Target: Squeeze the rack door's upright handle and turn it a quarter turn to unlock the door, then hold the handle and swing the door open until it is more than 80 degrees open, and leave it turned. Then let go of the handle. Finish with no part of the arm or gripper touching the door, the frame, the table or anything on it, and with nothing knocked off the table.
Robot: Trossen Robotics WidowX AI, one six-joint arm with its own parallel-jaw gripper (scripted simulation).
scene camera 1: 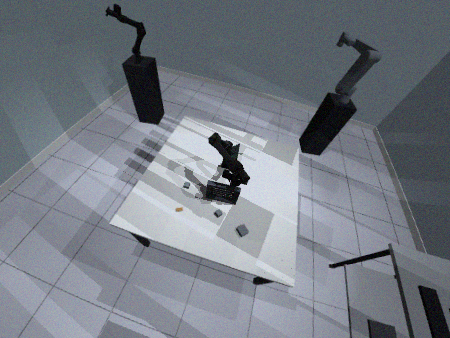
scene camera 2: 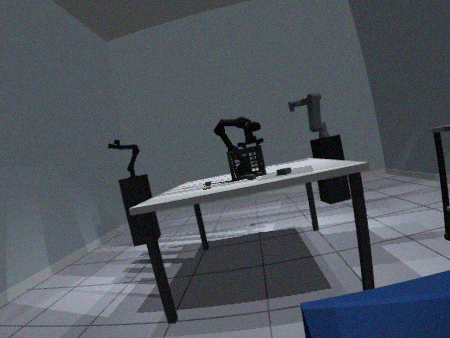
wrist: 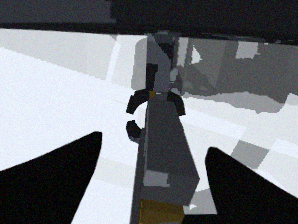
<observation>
The gripper (wrist: 155, 146) is open, holding nothing. Further things: a rack (wrist: 159, 42).
</observation>
